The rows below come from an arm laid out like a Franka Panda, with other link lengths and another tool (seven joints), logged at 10 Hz.
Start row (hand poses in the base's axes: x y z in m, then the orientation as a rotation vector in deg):
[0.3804 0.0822 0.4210 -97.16 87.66 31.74]
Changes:
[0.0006 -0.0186 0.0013 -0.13 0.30 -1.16]
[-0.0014 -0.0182 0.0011 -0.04 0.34 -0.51]
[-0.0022 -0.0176 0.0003 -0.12 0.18 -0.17]
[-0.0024 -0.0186 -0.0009 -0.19 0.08 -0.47]
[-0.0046 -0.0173 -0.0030 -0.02 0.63 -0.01]
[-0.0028 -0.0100 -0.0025 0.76 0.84 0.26]
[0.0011 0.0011 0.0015 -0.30 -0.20 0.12]
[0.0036 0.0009 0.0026 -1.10 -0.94 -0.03]
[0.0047 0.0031 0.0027 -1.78 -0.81 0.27]
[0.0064 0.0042 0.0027 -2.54 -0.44 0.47]
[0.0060 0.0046 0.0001 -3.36 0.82 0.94]
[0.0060 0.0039 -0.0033 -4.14 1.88 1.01]
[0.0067 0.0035 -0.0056 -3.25 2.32 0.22]
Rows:
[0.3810 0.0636 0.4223 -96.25 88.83 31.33]
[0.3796 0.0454 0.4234 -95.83 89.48 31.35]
[0.3774 0.0278 0.4237 -95.77 89.80 31.34]
[0.3750 0.0092 0.4228 -95.50 90.31 31.04]
[0.3704 -0.0081 0.4198 -95.49 90.78 31.60]
[0.3676 -0.0181 0.4173 -95.12 90.79 33.04]
[0.3687 -0.0170 0.4188 -95.46 90.72 32.71]
[0.3723 -0.0161 0.4214 -96.28 90.65 31.06]
[0.3770 -0.0130 0.4241 -97.85 90.78 29.18]
[0.3834 -0.0088 0.4268 -100.15 91.37 27.18]
[0.3894 -0.0042 0.4269 -103.49 92.83 25.96]
[0.3954 -0.0003 0.4236 -107.53 95.31 25.17]
[0.4021 0.0032 0.4180 -110.24 98.30 25.13]

